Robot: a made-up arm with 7 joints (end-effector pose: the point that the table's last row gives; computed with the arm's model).
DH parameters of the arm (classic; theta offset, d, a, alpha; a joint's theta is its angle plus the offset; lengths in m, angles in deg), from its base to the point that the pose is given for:
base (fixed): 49.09 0 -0.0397 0
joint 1: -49.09 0.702 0.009 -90
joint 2: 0 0.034 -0.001 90
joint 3: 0 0.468 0.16 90
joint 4: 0 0.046 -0.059 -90
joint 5: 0 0.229 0.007 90
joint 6: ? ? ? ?
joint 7: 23.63 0 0.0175 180
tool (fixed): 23.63 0.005 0 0
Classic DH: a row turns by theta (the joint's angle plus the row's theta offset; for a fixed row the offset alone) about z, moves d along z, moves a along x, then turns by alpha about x.
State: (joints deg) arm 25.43 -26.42 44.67 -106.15 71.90 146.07 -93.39
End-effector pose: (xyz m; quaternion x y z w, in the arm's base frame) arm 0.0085 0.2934 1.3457 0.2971 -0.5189 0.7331 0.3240
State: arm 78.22 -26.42 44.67 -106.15 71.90 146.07 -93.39
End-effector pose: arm -0.2628 0.1930 1.3457 -0.4968 0.3327 -0.8007 0.0357
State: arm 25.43 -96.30 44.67 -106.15 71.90 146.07 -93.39
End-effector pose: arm -0.6328 -0.0115 1.0746 0.0560 0.7733 -0.6270 0.0759
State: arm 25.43 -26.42 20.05 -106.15 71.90 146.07 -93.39
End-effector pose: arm 0.1454 0.1350 1.3734 0.2488 -0.6133 0.5979 0.4522
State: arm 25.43 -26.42 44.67 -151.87 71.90 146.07 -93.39
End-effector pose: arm 0.0854 0.2758 1.1098 0.2066 -0.2185 0.7694 0.5635
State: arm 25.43 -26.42 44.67 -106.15 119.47 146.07 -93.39
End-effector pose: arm 0.0522 0.2801 1.2730 0.6060 -0.4580 0.4888 0.4291
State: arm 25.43 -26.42 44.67 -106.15 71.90 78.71 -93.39
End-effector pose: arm -0.0631 0.3897 1.2737 0.4506 -0.0366 0.8876 0.0881
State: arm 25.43 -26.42 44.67 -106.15 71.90 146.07 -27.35
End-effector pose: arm 0.0265 0.2934 1.3394 0.5319 -0.2732 0.4382 0.6712
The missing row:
joint 6: 0 -0.019 0.12 90
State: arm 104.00 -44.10 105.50 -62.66 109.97 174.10 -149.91
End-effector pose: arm -0.3268 -0.5031 1.1893 -0.7165 0.2211 -0.2647 0.6064
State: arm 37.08 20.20 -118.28 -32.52 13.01 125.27 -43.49
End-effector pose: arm 0.1907 -0.0485 1.5271 -0.6738 -0.3551 -0.0702 0.6442
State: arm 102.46 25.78 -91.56 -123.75 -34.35 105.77 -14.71
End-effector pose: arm 0.4034 0.1974 1.0144 -0.4667 0.1830 0.2743 0.8206
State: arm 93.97 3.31 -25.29 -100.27 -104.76 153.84 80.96
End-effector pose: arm 0.0508 0.4256 1.1275 0.0820 -0.6710 0.4359 0.5941
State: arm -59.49 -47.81 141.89 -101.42 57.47 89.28 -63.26
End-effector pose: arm -0.0082 0.6944 0.7239 0.1439 0.3808 0.7837 0.4691
